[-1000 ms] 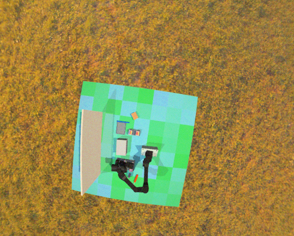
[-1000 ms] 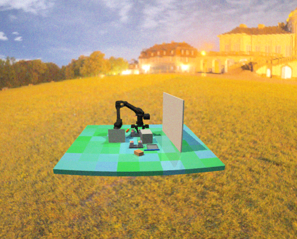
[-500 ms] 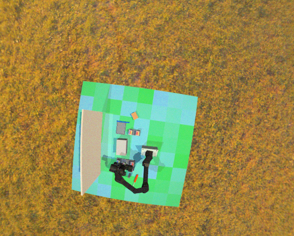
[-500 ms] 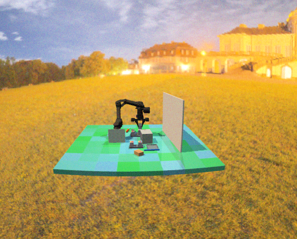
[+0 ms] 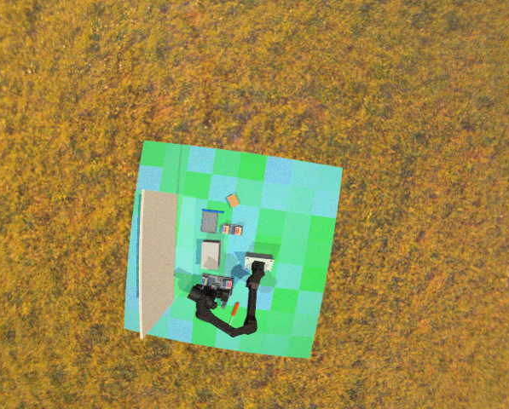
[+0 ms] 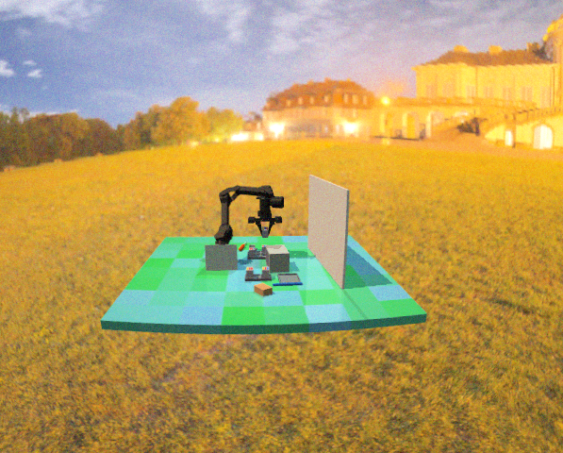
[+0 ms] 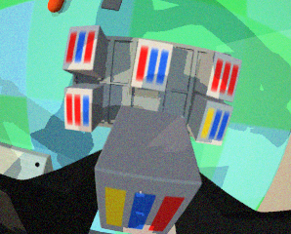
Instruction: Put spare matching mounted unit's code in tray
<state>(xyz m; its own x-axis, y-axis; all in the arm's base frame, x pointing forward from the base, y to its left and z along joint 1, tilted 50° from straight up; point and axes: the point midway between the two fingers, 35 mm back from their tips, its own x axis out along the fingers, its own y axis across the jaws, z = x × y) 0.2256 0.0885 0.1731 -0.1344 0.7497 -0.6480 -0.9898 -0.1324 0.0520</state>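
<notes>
The tray is 350 mm to the right of my gripper tip, 130 mm below it and 130 mm ahead of it. The rest, counted from my gripper tip: spare: 30 mm above; then grey rack: 120 mm below, 30 mm to the left; then mounted unit: 160 mm to the right, 80 mm below, 70 mm ahead.
</notes>
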